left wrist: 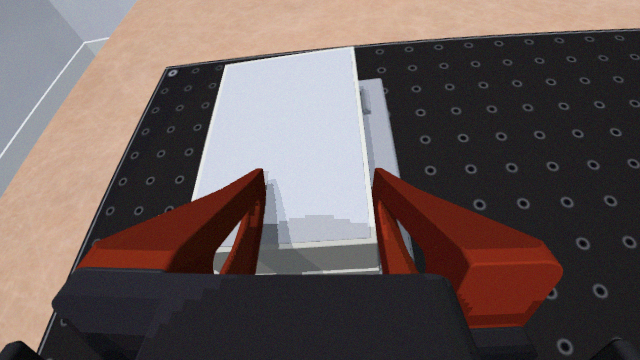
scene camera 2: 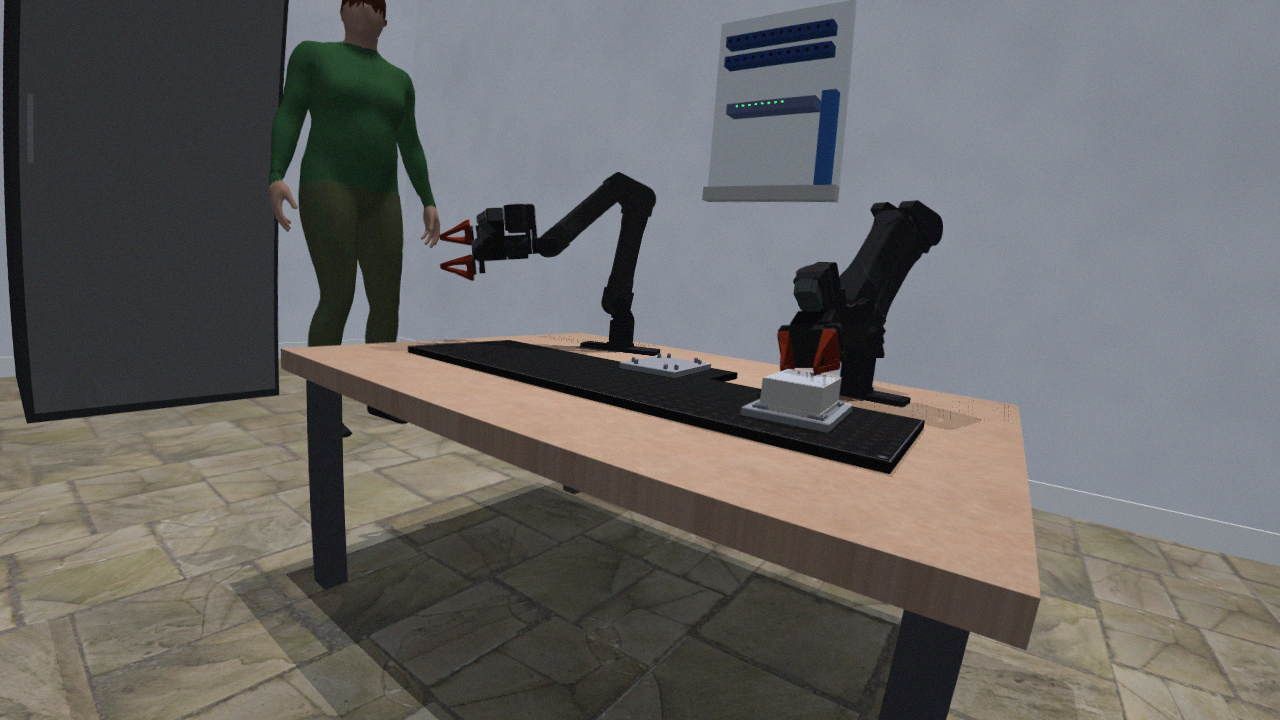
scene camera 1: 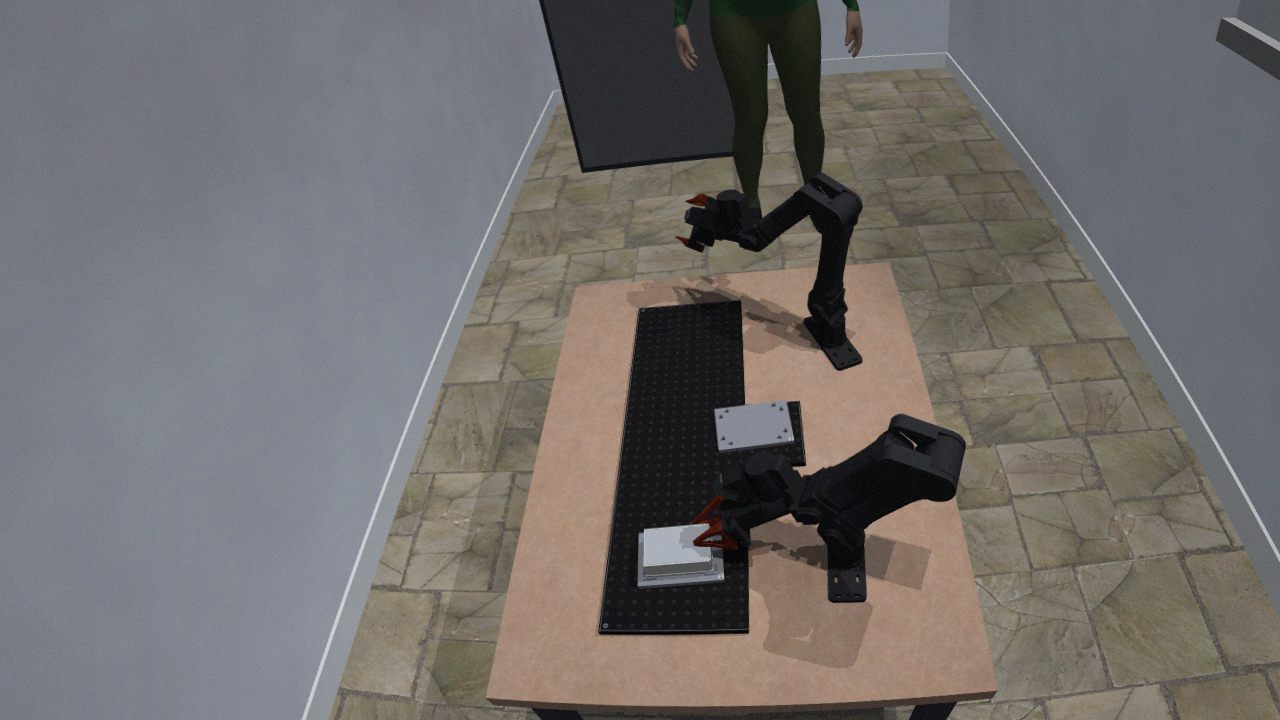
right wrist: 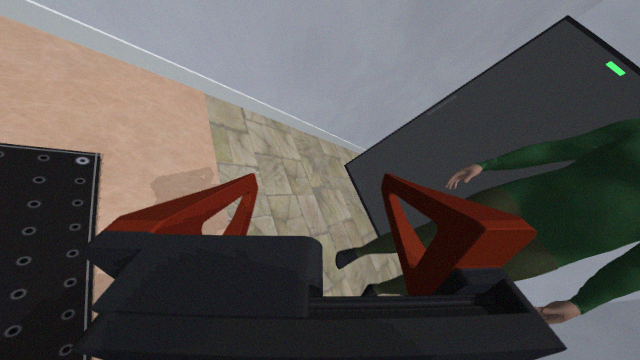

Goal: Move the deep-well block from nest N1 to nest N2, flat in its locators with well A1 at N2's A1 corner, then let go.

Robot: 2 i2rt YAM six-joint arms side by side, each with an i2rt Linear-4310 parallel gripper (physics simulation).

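Places are measured from the left arm's base along level axes (x ahead, y left, z up), in millimetres.
Where they show: left gripper, fingertip midpoint: (left wrist: 318, 180) (scene camera 2: 797, 371) (scene camera 1: 694, 533); right gripper, fingertip midpoint: (scene camera 2: 439, 251) (scene camera 1: 681, 219) (right wrist: 319, 180); left arm's base, origin of the base link: (scene camera 2: 854, 394) (scene camera 1: 845, 555); right arm's base, origin of the base link: (scene camera 2: 620, 350) (scene camera 1: 832, 341).
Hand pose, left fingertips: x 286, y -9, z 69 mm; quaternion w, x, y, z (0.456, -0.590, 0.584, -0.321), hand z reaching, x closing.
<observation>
Each offset is from my left fingertips to the top centre of the thing. Level surfaces: height alone.
The white deep-well block @[dx +31, dy +23, dz -3 mm] (scene camera 1: 671, 546) (scene camera 2: 799, 394) (left wrist: 295, 125) sits on a grey nest plate @[dx +30, dy +23, dz -38 mm] (scene camera 1: 662, 582) (scene camera 2: 796, 421) (left wrist: 386, 125). A second grey nest plate @[dx -98, dy -309, dz -34 mm] (scene camera 1: 753, 426) (scene camera 2: 666, 367) with small pins is bare. Nest labels and well A1 cannot be made out. My left gripper (scene camera 1: 696, 534) (scene camera 2: 803, 368) (left wrist: 318, 180) is part open and empty at the block's near end in the left wrist view; there its left fingertip overlaps the block's top and its right fingertip lies along the right edge. My right gripper (scene camera 1: 682, 219) (scene camera 2: 440, 251) (right wrist: 319, 180) is open and empty, high beyond the block.
A black perforated board @[dz -56 mm] (scene camera 1: 684, 385) (scene camera 2: 537, 369) (left wrist: 500, 150) (right wrist: 45, 250) lies on the wooden table @[dz -69 mm] (scene camera 1: 572, 662) (scene camera 2: 716, 474). The bare nest stands on a side extension of the board. A person in green (scene camera 1: 769, 71) (scene camera 2: 358, 134) (right wrist: 590, 185) stands beyond the table's far end, near a dark cabinet (scene camera 1: 653, 89) (scene camera 2: 147, 205).
</observation>
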